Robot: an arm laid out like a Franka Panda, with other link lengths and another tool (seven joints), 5 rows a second.
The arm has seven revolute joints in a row. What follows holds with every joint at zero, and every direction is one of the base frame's. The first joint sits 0.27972 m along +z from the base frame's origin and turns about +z. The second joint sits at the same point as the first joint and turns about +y. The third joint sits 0.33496 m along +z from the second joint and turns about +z. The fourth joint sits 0.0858 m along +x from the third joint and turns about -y. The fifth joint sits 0.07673 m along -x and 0.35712 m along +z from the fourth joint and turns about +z. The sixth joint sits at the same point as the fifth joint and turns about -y. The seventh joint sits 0.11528 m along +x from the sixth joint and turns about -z. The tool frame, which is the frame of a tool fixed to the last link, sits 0.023 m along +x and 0.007 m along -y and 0.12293 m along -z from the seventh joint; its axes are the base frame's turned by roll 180, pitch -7.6 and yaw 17.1 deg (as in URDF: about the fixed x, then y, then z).
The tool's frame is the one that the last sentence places.
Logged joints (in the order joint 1, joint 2, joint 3, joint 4, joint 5, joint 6, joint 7), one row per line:
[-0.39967 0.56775 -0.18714 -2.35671 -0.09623 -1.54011 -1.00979]
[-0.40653 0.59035 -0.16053 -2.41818 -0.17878 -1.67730 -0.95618]
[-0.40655 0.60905 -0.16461 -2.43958 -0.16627 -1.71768 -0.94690]
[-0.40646 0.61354 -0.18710 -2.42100 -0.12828 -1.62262 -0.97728]
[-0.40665 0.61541 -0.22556 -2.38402 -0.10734 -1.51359 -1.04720]
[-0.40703 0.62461 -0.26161 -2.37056 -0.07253 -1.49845 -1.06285]
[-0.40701 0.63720 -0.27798 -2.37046 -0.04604 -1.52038 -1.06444]
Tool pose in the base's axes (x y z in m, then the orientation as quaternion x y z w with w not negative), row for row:
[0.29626 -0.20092 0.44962 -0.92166 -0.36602 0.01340 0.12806]
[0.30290 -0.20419 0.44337 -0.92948 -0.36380 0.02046 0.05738]
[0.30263 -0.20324 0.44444 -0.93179 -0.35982 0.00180 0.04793]
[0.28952 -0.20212 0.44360 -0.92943 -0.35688 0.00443 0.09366]
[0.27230 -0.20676 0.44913 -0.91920 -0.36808 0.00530 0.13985]
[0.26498 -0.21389 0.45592 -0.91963 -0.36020 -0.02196 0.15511]
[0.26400 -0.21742 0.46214 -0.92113 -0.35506 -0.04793 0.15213]
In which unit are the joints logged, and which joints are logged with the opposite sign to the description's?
The joints are logged in radians. Opposite sign: joint 2, joint 6.
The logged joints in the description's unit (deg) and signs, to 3 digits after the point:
[-22.899 -32.530 -10.722 -135.030 -5.514 88.242 -57.857]
[-23.292 -33.825 -9.198 -138.552 -10.243 96.102 -54.785]
[-23.294 -34.896 -9.431 -139.778 -9.527 98.416 -54.253]
[-23.288 -35.153 -10.720 -138.713 -7.350 92.969 -55.994]
[-23.299 -35.260 -12.924 -136.594 -6.150 86.722 -60.000]
[-23.321 -35.788 -14.989 -135.823 -4.156 85.855 -60.897]
[-23.320 -36.509 -15.927 -135.817 -2.638 87.111 -60.988]

